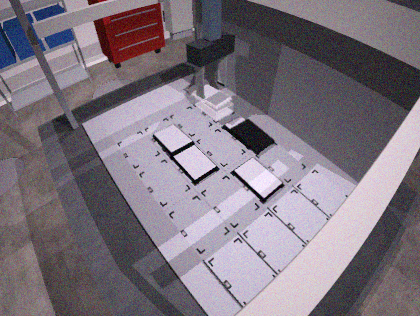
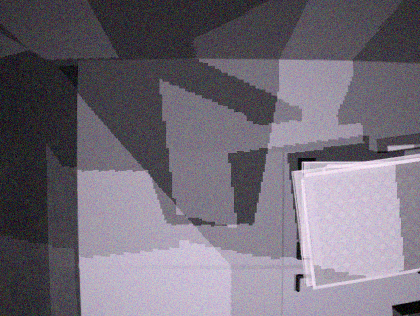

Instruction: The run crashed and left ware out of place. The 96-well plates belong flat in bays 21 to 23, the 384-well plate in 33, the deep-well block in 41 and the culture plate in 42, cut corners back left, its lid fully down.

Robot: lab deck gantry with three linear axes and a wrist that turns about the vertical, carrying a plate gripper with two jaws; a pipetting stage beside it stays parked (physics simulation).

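Frame: origin at the robot's base, x up, y left, z back, level; millimetres.
Seen in the pictures: gripper, fingertip midpoint: [image 1: 211, 90] [image 2: 412, 226]; robot's base at its link origin: [image 1: 118, 143].
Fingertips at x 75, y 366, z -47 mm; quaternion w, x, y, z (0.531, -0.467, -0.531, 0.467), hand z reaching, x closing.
Pixels of each thing's top centre, then the offset from my fingertips to it. Level surfaces: height alone.
- clear-rimmed ware at its top centre: [image 2: 391, 220] [image 1: 211, 94] dx -18, dy +0, dz +1 mm
- black plate at its top centre: [image 1: 252, 133] dx -52, dy -2, dz -217 mm
- third such plate at its top centre: [image 1: 258, 176] dx -60, dy -109, dz -345 mm
- pale deck at its surface level: dx -74 mm
At the deck's back-left corner, a stack of pale, clear-rimmed ware [image 1: 215, 104] [image 2: 350, 220] stands uneven; its top piece is turned askew to the edges below. Next to it lies a black plate [image 1: 254, 136], with a pale strip [image 1: 236, 122] showing at its left end. Two white-topped plates with black skirts [image 1: 173, 138] [image 1: 195, 162] lie flat, end to end. A third such plate [image 1: 258, 178] lies flat nearer the pipetting side. My gripper [image 1: 210, 90] is open, its jaws apart close by the stack's back-left end, and holds no ware. Bay numbers and cut corners are unreadable.
The pale deck [image 1: 165, 210] carries black corner brackets and small bay labels. A row of larger marked bays [image 1: 280, 245] runs along its right side. A light frame beam [image 1: 350, 215] crosses the foreground. A red drawer cabinet [image 1: 131, 35] stands behind the deck.
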